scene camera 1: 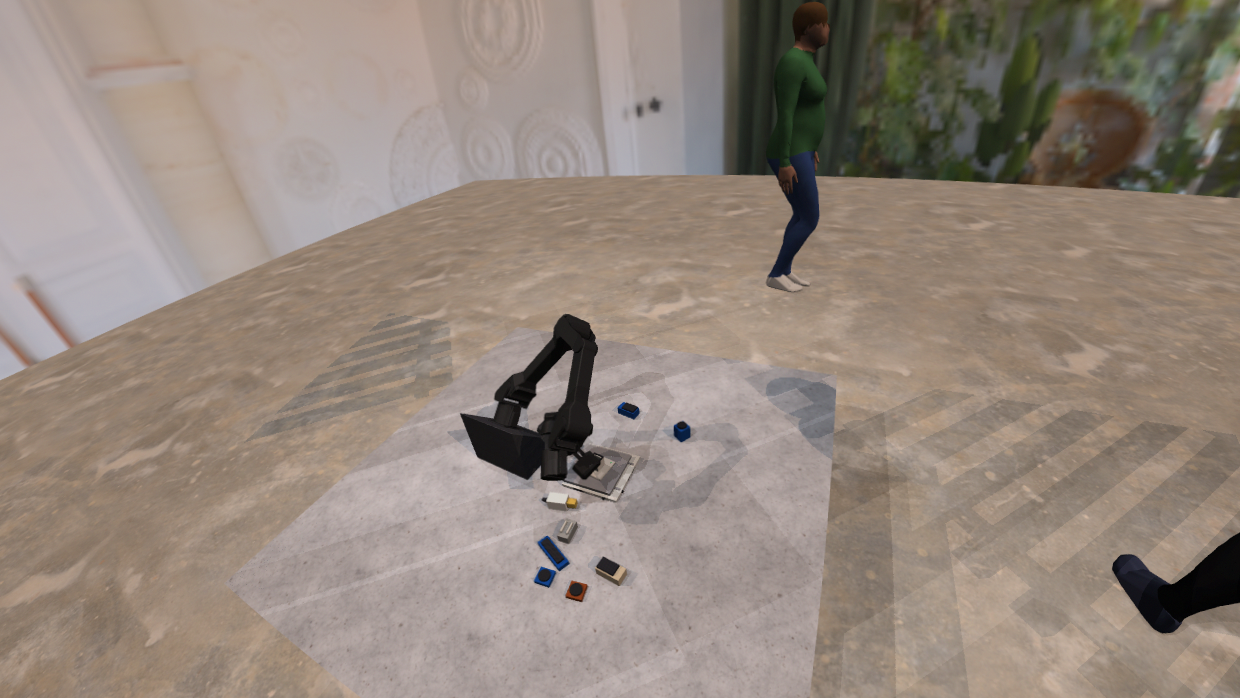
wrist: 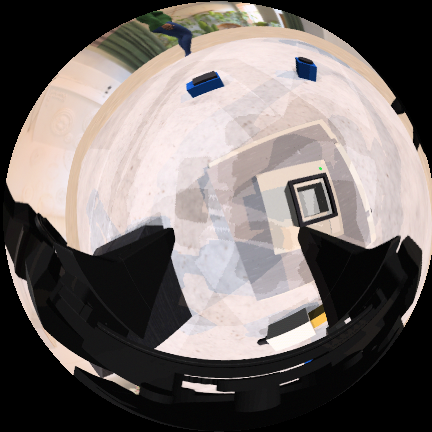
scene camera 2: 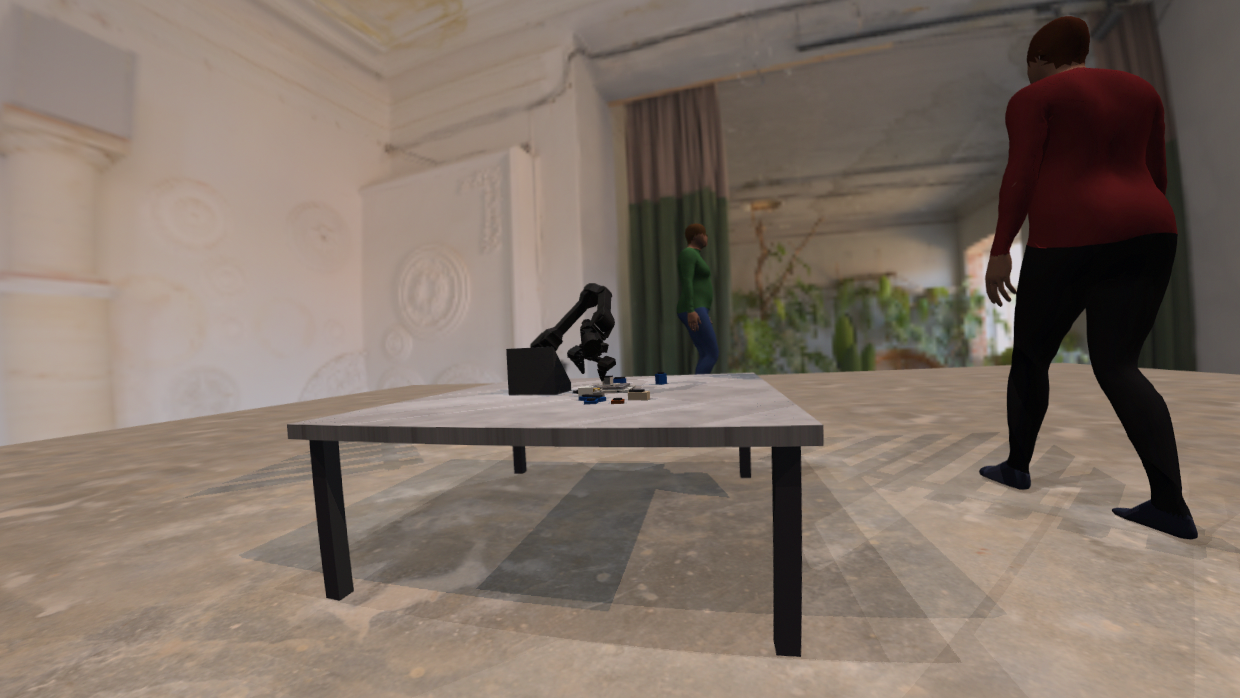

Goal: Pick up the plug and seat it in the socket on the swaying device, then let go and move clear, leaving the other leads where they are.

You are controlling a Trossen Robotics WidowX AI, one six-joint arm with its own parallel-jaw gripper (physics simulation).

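The plug point(scene camera 1: 559, 501) point(wrist: 292, 334), with a white body, a yellow tip and a short black tail, lies on the table beside the device. The device point(scene camera 1: 623, 473) point(wrist: 269, 195) is a low grey plate with a cream block on it. Its socket point(wrist: 294, 204) is a black-rimmed square opening, with a small green light near it. My gripper point(scene camera 1: 571, 468) point(scene camera 2: 591, 365) point(wrist: 238, 233) is open and empty, above the table at the device's robot-base side. In the wrist view the right finger's tip overlaps the cream block's lower edge. The plug shows low, left of that finger.
Near the plug lie a grey connector point(scene camera 1: 566, 529), a long blue piece point(scene camera 1: 552, 552), a small blue piece point(scene camera 1: 544, 576), an orange piece point(scene camera 1: 576, 590) and a tan block point(scene camera 1: 610, 569). Two blue blocks point(scene camera 1: 628, 410) point(scene camera 1: 682, 430) stand behind the device. Two people are beyond the table.
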